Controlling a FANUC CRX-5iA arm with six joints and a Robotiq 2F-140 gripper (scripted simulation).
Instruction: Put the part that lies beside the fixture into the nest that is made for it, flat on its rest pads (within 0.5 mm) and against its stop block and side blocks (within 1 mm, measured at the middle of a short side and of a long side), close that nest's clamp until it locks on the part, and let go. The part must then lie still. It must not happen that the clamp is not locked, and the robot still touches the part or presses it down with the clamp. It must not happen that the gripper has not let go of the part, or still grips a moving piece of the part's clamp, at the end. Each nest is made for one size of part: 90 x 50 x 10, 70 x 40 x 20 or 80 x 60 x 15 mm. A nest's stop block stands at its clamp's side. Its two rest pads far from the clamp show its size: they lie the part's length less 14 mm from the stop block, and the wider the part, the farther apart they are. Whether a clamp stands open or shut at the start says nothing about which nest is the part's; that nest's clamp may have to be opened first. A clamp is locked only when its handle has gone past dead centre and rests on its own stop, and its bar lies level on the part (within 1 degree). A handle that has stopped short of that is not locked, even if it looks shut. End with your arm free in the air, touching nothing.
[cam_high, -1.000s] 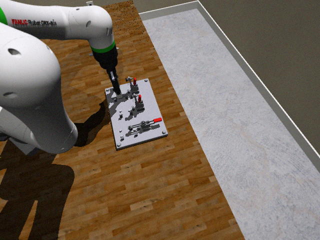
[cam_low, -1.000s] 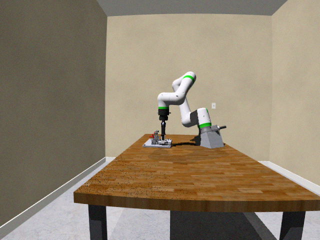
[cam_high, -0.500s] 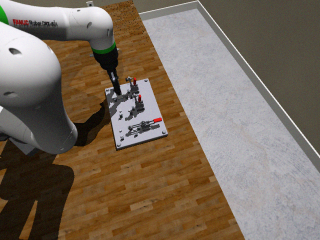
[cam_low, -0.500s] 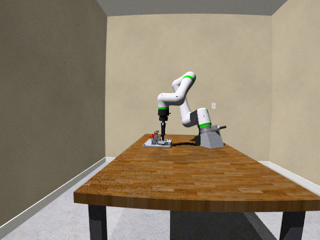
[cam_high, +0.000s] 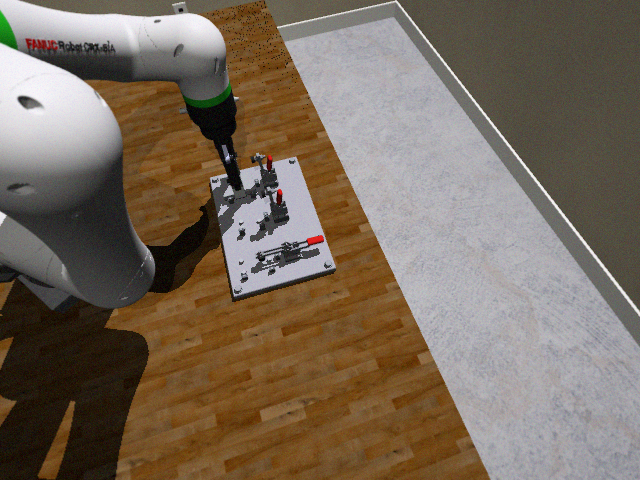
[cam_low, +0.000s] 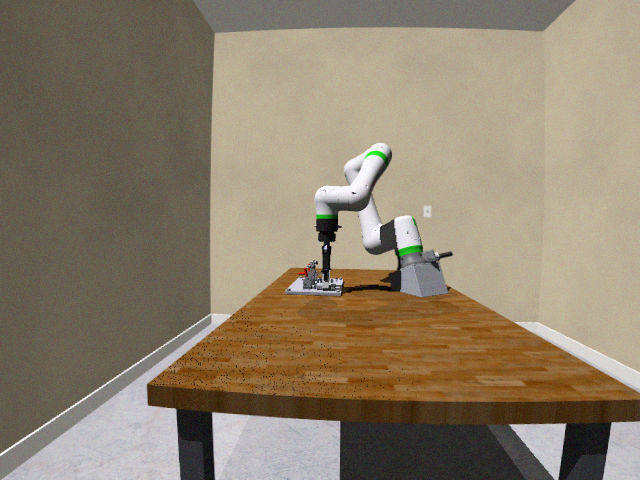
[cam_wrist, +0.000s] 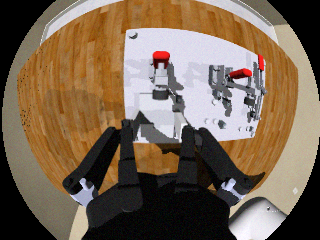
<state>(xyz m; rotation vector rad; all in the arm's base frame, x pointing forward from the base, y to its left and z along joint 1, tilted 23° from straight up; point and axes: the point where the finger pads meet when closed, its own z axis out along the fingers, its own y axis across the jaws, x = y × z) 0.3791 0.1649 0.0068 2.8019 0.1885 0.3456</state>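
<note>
Now: hand 30 mm above the part. From my hand the other things lie so: grey fixture plate 110 mm to the right, 60 mm ahead, 50 mm below.
</note>
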